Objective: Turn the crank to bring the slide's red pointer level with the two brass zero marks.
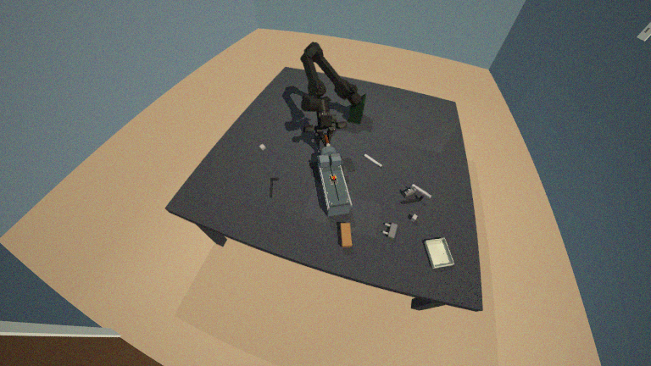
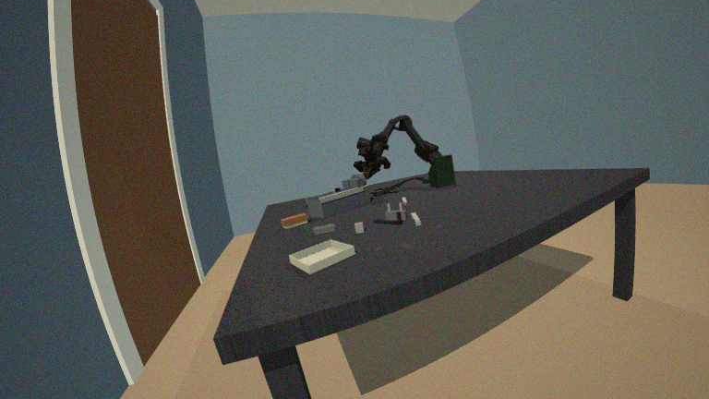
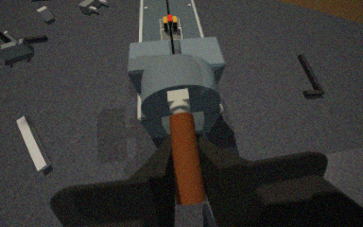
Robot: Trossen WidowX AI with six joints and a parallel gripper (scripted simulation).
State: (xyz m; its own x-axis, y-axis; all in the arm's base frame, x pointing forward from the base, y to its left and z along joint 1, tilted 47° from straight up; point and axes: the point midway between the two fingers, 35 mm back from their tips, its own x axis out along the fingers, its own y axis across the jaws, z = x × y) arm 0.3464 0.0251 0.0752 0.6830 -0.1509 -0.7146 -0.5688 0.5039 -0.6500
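My gripper tip is 1 cm below the crank. The rest, counted from my gripper tip: orange crank handle 1 cm behind, 1 cm to the right, 2 cm above; red pointer 14 cm ahead, 9 cm to the left, 1 cm below; orange block 32 cm ahead, 22 cm to the left, 8 cm below.
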